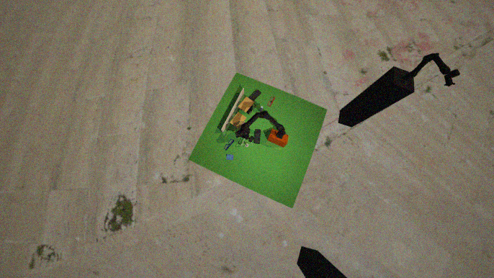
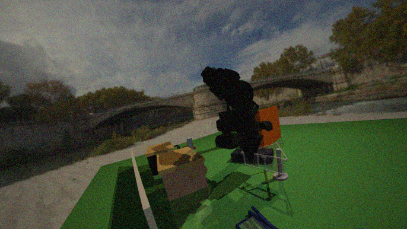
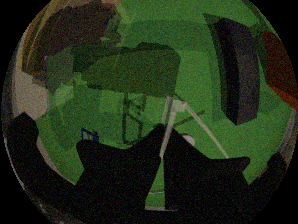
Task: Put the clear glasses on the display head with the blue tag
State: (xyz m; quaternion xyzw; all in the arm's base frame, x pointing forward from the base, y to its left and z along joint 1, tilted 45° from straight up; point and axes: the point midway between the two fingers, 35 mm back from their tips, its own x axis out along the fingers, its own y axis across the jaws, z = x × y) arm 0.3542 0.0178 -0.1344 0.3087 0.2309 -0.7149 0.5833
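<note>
Now: gripper tip 40 mm past the grey peg, 70 mm to the right of it and 40 mm above it. From my gripper tip the other things lie so: small blue square 110 mm ahead, 260 mm to the left, 60 mm below; pale strip 250 mm ahead, 290 mm to the right; display head 110 mm ahead, 160 mm to the right.
</note>
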